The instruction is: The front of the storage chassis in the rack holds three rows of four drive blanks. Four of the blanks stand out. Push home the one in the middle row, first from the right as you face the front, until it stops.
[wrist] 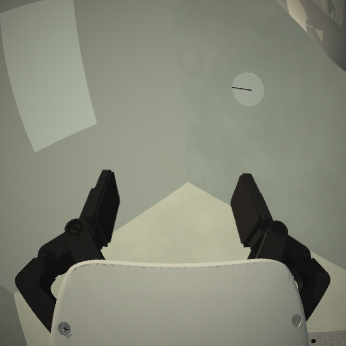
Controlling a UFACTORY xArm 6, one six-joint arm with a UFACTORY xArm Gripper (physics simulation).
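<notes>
My gripper (pixel 176 186) is open, its two black fingers wide apart with no object between them. Behind the fingertips are plain grey-green walls and a pale surface. The rack, the storage chassis and its drive blanks cannot be made out in this wrist view, so where the gripper is relative to the middle-row blank cannot be told.
A round pale disc (pixel 249 97) with a thin dark line is on the wall at upper right. A light four-sided panel (pixel 52 75) is at upper left. A curved grey shape (pixel 332 42), unclear, cuts into the top right corner. A pale surface (pixel 185 225) meets the walls at a corner.
</notes>
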